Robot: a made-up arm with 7 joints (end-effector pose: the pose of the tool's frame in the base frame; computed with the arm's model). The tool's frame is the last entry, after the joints. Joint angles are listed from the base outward.
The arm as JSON. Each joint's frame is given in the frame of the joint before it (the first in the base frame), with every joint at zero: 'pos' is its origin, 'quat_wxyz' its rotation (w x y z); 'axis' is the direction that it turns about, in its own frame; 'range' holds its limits. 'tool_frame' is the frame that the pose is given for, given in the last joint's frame.
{
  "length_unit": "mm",
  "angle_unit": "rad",
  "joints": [
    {
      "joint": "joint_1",
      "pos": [
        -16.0,
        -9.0,
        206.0
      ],
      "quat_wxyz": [
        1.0,
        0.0,
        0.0,
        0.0
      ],
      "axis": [
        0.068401,
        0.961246,
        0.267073
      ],
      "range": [
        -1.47,
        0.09
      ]
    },
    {
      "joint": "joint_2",
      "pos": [
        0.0,
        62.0,
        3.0
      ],
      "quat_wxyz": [
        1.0,
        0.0,
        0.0,
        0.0
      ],
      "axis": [
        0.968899,
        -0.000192,
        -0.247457
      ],
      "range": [
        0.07,
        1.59
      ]
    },
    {
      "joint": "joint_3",
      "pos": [
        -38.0,
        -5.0,
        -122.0
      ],
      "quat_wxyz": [
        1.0,
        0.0,
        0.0,
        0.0
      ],
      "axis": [
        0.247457,
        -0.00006,
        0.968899
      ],
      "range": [
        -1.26,
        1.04
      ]
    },
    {
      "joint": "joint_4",
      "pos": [
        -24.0,
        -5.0,
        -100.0
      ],
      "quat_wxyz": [
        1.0,
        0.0,
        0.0,
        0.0
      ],
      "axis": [
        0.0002,
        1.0,
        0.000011
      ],
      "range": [
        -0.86,
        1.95
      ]
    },
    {
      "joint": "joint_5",
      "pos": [
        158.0,
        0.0,
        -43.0
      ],
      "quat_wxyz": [
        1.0,
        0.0,
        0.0,
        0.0
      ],
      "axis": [
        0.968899,
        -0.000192,
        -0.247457
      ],
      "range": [
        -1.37,
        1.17
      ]
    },
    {
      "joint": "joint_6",
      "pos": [
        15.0,
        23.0,
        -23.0
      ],
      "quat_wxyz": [
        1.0,
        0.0,
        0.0,
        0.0
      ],
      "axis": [
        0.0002,
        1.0,
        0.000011
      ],
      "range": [
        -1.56,
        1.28
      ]
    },
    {
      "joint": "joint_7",
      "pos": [
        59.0,
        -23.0,
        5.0
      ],
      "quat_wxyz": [
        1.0,
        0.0,
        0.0,
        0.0
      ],
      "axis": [
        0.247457,
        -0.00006,
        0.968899
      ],
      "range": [
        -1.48,
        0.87
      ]
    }
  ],
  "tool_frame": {
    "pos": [
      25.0,
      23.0,
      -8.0
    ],
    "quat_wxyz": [
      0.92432,
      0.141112,
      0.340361,
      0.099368
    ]
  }
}
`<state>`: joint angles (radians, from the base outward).
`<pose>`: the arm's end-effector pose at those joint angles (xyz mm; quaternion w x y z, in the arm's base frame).
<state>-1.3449 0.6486 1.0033 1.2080 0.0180 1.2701 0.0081</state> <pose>394.2 249.6 39.3 0.6758 -0.2207 0.7018 0.0460</pose>
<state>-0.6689 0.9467 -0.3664 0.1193 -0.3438 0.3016 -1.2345</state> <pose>336.1 149.9 49.9 0.6677 0.4741 0.3062 -0.4854</pose>
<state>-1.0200 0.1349 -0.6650 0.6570 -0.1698 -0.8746 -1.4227</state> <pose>298.9 -128.5 51.8 0.4776 0.4870 -0.3218 -0.6567</pose>
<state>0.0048 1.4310 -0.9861 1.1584 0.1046 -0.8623 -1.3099</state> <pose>-21.6 445.7 8.8 0.0584 0.4053 0.6566 -0.6334</pose>
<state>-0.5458 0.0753 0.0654 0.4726 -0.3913 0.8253 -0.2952</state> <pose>287.1 29.4 -136.3 0.7541 -0.0008 0.6252 -0.2011</pose>
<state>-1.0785 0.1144 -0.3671 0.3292 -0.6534 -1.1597 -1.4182</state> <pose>287.3 -67.2 176.4 0.5916 0.2708 -0.6449 -0.4011</pose>
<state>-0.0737 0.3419 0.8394 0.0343 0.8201 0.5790 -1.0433</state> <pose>106.3 344.9 -15.1 0.6411 0.3082 0.6897 0.1352</pose>
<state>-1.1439 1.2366 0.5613 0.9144 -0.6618 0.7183 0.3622</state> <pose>266.6 444.5 242.3 0.7850 -0.1959 0.3148 0.4963</pose>
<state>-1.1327 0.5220 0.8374 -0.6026 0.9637 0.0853 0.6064</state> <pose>103.7 186.4 317.6 0.3194 0.0219 -0.3861 0.8651</pose>
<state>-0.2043 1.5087 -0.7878 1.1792 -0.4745 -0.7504 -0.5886</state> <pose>110.1 472.9 90.0 0.5115 0.6796 0.5206 -0.0742</pose>
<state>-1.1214 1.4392 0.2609 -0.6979 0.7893 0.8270 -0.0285</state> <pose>80.1 121.0 423.2 0.3894 0.3933 -0.3328 0.7635</pose>
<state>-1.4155 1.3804 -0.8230 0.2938 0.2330 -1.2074 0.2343</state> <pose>281.5 152.4 283.5 0.5399 0.6327 -0.5497 -0.0773</pose>
